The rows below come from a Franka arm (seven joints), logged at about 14 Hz.
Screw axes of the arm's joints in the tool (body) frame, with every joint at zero. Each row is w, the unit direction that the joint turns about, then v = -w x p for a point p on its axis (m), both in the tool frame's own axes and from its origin. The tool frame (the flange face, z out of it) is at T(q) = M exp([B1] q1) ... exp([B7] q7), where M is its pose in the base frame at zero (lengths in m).
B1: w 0 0 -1 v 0 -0.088 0
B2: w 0 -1 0 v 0.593 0 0.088
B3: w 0 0 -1 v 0 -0.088 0
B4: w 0 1 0 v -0.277 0 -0.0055
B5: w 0 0 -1 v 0 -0.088 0
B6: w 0 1 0 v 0.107 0 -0.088
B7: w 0 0 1 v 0 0 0
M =
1 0 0 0.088
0 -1 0 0
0 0 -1 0.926
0 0 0 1
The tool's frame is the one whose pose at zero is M.
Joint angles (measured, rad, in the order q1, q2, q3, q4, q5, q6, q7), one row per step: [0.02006, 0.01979, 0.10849, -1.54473, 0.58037, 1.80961, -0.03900]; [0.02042, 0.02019, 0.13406, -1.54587, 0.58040, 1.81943, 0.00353]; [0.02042, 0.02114, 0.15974, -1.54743, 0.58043, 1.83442, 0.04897]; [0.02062, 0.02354, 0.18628, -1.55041, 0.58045, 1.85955, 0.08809]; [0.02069, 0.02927, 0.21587, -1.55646, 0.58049, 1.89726, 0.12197]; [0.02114, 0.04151, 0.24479, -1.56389, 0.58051, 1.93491, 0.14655]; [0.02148, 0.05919, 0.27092, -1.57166, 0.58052, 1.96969, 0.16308]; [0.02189, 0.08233, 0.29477, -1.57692, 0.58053, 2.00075, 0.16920]
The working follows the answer.
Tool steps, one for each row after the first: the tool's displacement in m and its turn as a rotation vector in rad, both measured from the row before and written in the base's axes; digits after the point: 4 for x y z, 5 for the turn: [-0.0022, 0.0142, 0.0002, 0.00871, 0.01739, -0.01388]; [-0.0019, 0.0138, 0.0002, 0.00985, 0.01599, -0.01922]; [-0.0010, 0.0139, -0.0004, 0.01049, 0.00720, -0.01851]; [0.0003, 0.0149, -0.0025, 0.01197, 0.00058, -0.01816]; [0.0020, 0.0148, -0.0069, 0.01066, 0.00340, -0.01092]; [0.0034, 0.0133, -0.0105, 0.00889, 0.00700, -0.00588]; [0.0046, 0.0122, -0.0127, 0.00721, 0.00703, 0.00202]
Tool pose at each row, in the base's axes (x y z in m, rotation vector in rad; rounded; the steps above come from the unrounded poses): [0.5729, 0.1193, 0.6635, -2.53456, -0.12366, -0.27814]; [0.5706, 0.1335, 0.6637, -2.52947, -0.09793, -0.26149]; [0.5687, 0.1472, 0.6639, -2.52337, -0.06594, -0.24874]; [0.5677, 0.1611, 0.6635, -2.51531, -0.03834, -0.24681]; [0.5680, 0.1760, 0.6610, -2.50479, -0.01376, -0.25296]; [0.5699, 0.1908, 0.6540, -2.49530, 0.00263, -0.25263]; [0.5734, 0.2041, 0.6436, -2.48766, 0.01394, -0.24583]; [0.5780, 0.2163, 0.6308, -2.48126, 0.01521, -0.23579]

